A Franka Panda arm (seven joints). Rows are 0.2 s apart.
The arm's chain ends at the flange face. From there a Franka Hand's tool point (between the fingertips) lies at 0.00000 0.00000 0.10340 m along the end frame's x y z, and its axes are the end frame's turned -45 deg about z.
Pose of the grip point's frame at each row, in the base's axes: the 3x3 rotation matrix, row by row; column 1 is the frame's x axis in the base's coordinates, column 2 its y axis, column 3 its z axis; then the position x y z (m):
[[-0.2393, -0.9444, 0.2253], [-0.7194, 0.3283, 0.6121], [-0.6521, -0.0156, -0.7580]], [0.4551, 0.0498, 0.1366]
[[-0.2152, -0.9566, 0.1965], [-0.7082, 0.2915, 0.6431], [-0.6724, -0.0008, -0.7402]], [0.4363, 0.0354, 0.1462]
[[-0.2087, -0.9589, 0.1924], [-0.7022, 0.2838, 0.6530], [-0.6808, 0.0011, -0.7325]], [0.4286, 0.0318, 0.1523]
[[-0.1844, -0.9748, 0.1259], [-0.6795, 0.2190, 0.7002], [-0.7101, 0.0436, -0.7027]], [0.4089, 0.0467, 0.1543]
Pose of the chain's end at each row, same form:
[[-0.8370, -0.4986, 0.2253], [-0.2765, 0.7408, 0.6121], [-0.4721, 0.4501, -0.7580]], [0.4318, -0.0135, 0.2150]
[[-0.8286, -0.5242, 0.1965], [-0.2947, 0.7069, 0.6431], [-0.4760, 0.4749, -0.7402]], [0.4160, -0.0311, 0.2227]
[[-0.8256, -0.5305, 0.1924], [-0.2959, 0.6972, 0.6530], [-0.4806, 0.4822, -0.7325]], [0.4087, -0.0357, 0.2280]
[[-0.8197, -0.5589, 0.1259], [-0.3256, 0.6353, 0.7002], [-0.4713, 0.5329, -0.7027]], [0.3959, -0.0257, 0.2270]

